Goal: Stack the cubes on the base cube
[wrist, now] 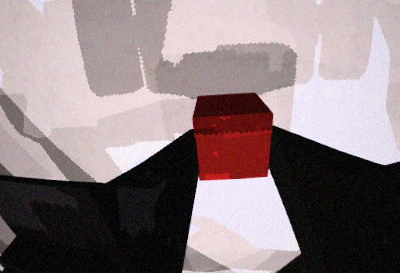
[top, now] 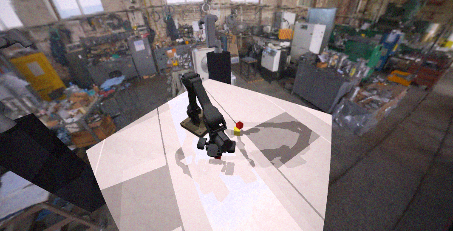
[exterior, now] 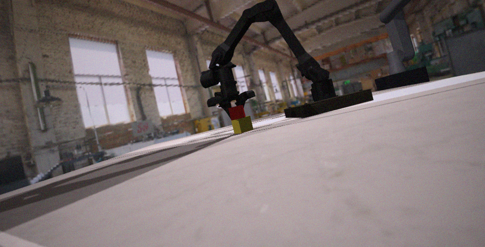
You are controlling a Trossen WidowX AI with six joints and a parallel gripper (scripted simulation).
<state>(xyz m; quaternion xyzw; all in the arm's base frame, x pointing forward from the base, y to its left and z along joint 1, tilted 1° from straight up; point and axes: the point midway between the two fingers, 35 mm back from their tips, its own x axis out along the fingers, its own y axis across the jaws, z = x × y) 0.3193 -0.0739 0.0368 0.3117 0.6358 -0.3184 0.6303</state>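
Right now the yellow cube is 21 cm to the left of my gripper tip, 5 cm behind it and 1 cm below it.
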